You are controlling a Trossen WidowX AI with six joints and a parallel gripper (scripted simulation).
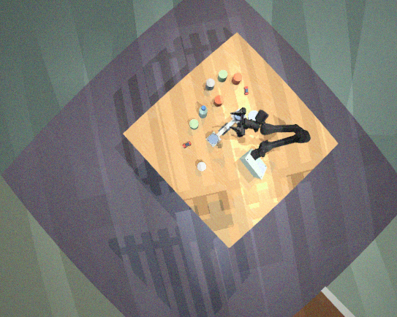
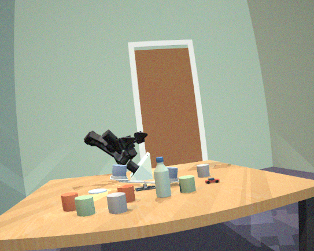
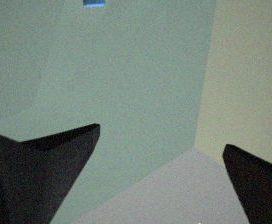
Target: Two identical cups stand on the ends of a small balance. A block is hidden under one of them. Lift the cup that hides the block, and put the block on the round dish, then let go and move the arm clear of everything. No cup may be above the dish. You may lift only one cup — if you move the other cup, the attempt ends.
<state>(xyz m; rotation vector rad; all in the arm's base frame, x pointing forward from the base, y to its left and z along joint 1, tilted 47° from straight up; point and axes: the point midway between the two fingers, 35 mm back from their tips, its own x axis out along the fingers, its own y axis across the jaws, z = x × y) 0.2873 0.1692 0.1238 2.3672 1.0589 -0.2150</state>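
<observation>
Right now my gripper tip is 3 cm past the cup, 14 cm to the right of it and 21 cm above it. The rest, counted from my gripper tip: pale round dish 8 cm behind, 27 cm to the right, 26 cm below; then bottle 19 cm ahead, 6 cm to the left, 15 cm below; then small balance 1 cm behind, 1 cm to the right, 24 cm below.
</observation>
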